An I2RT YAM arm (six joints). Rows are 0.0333 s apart.
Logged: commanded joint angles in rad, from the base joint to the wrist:
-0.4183, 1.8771, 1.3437, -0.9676, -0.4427, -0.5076
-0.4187, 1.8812, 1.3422, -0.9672, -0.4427, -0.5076
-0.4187, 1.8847, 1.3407, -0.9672, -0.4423, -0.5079
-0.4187, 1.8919, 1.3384, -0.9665, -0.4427, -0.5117
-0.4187, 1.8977, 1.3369, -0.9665, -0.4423, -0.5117
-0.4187, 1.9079, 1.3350, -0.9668, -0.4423, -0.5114
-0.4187, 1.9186, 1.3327, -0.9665, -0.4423, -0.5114
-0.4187, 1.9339, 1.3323, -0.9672, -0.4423, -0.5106
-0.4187, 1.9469, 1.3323, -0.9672, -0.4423, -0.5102
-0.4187, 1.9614, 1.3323, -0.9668, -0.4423, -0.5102
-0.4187, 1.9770, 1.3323, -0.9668, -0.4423, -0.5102
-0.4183, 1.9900, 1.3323, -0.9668, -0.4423, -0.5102
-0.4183, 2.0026, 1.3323, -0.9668, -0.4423, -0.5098
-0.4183, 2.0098, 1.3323, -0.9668, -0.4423, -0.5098
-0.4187, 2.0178, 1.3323, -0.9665, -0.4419, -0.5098
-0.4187, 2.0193, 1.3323, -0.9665, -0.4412, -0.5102
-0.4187, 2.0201, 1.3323, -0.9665, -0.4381, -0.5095
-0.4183, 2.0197, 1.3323, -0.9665, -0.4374, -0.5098
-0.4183, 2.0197, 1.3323, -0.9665, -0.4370, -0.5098
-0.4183, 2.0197, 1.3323, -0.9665, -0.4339, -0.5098
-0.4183, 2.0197, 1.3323, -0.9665, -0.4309, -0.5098
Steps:
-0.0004, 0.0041, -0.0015, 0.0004, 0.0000, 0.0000
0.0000, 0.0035, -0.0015, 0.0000, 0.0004, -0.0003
0.0000, 0.0072, -0.0023, 0.0007, -0.0004, -0.0038
0.0000, 0.0058, -0.0015, 0.0000, 0.0004, 0.0000
0.0000, 0.0102, -0.0019, -0.0003, 0.0000, 0.0003
0.0000, 0.0107, -0.0023, 0.0003, 0.0000, 0.0000
0.0000, 0.0153, -0.0004, -0.0007, 0.0000, 0.0008
0.0000, 0.0130, 0.0000, 0.0000, 0.0000, 0.0004
0.0000, 0.0145, 0.0000, 0.0004, 0.0000, 0.0000
0.0000, 0.0156, 0.0000, 0.0000, 0.0000, 0.0000
0.0004, 0.0130, 0.0000, 0.0000, 0.0000, 0.0000
0.0000, 0.0126, 0.0000, 0.0000, 0.0000, 0.0004
0.0000, 0.0072, 0.0000, 0.0000, 0.0000, 0.0000
-0.0004, 0.0080, 0.0000, 0.0003, 0.0004, 0.0000
0.0000, 0.0015, 0.0000, 0.0000, 0.0007, -0.0004
0.0000, 0.0008, 0.0000, 0.0000, 0.0031, 0.0007
0.0004, -0.0004, 0.0000, 0.0000, 0.0007, -0.0003
0.0000, 0.0000, 0.0000, 0.0000, 0.0004, 0.0000
0.0000, 0.0000, 0.0000, 0.0000, 0.0031, 0.0000
0.0000, 0.0000, 0.0000, 0.0000, 0.0030, 0.0000

